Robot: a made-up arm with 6 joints.
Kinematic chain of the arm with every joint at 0, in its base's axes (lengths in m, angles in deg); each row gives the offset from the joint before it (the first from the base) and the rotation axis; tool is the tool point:
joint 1: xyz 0 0 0.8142 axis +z
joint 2: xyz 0.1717 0 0 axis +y
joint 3: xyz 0 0 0.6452 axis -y
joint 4: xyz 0 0 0.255 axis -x
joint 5: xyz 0.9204 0 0 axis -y
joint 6: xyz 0.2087 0 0 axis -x
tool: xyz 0 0 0
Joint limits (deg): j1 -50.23..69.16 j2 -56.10..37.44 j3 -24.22..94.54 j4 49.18..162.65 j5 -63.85..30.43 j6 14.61..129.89
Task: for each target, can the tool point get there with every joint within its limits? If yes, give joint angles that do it. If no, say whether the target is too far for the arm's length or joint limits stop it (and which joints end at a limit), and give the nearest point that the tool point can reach.
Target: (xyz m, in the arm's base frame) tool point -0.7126 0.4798 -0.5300
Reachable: no: joint limits stop it (at a limit: joint 1, joint 2, joint 3, joint 5) | nearest point 0.3885 1.1682 0.4355 | short by 1.618 m
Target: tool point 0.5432 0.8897 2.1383
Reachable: yes | joints 56.41 -5.12 18.98 106.41 11.44 94.39
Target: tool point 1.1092 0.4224 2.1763
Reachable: yes | joints 19.72 10.06 35.59 62.82 7.22 120.93
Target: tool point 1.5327 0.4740 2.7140
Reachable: no: too far | nearest point 1.2042 0.3724 2.2581 | short by 0.571 m
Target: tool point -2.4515 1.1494 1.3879
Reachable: no: too far | nearest point -1.3561 0.6358 1.4069 | short by 1.210 m
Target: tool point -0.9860 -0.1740 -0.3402
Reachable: no: joint limits stop it (at a limit: joint 2, joint 3, joint 4, joint 5) | nearest point -1.4377 -0.2537 1.2923 | short by 1.696 m
